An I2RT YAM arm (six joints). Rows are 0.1 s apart.
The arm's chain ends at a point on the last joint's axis. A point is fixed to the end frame.
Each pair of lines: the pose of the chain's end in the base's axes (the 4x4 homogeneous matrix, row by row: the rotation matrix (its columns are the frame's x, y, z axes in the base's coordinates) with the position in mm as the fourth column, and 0 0 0 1 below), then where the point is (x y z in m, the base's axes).
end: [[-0.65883, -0.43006, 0.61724, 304.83], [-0.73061, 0.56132, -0.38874, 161.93], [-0.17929, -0.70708, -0.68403, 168.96], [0, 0, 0, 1]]
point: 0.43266 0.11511 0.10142
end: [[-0.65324, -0.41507, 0.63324, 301.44], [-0.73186, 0.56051, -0.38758, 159.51], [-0.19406, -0.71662, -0.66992, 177.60], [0, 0, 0, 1]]
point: 0.43085 0.11293 0.11296
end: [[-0.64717, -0.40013, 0.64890, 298.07], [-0.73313, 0.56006, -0.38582, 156.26], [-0.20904, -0.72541, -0.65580, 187.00], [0, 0, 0, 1]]
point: 0.42899 0.11000 0.12525
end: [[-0.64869, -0.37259, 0.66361, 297.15], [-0.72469, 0.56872, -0.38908, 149.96], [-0.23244, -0.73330, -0.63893, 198.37], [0, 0, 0, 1]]
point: 0.42931 0.10262 0.14019
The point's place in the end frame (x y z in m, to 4 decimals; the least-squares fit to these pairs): -0.0379 -0.0335 0.1433
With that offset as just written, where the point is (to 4 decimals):
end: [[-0.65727, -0.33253, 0.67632, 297.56], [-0.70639, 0.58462, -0.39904, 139.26], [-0.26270, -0.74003, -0.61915, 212.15], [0, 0, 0, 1]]
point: 0.4305 0.0893 0.1582
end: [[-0.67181, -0.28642, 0.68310, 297.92], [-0.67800, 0.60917, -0.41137, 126.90], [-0.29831, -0.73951, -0.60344, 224.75], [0, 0, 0, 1]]
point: 0.4309 0.0732 0.1744
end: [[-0.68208, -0.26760, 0.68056, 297.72], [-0.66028, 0.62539, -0.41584, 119.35], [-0.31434, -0.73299, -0.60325, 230.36], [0, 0, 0, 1]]
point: 0.4301 0.0638 0.1804
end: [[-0.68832, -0.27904, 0.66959, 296.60], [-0.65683, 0.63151, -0.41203, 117.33], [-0.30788, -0.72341, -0.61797, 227.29], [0, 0, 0, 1]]
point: 0.4280 0.0620 0.1746
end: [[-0.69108, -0.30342, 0.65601, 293.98], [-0.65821, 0.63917, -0.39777, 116.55], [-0.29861, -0.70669, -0.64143, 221.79], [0, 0, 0, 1]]
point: 0.4243 0.0631 0.1649
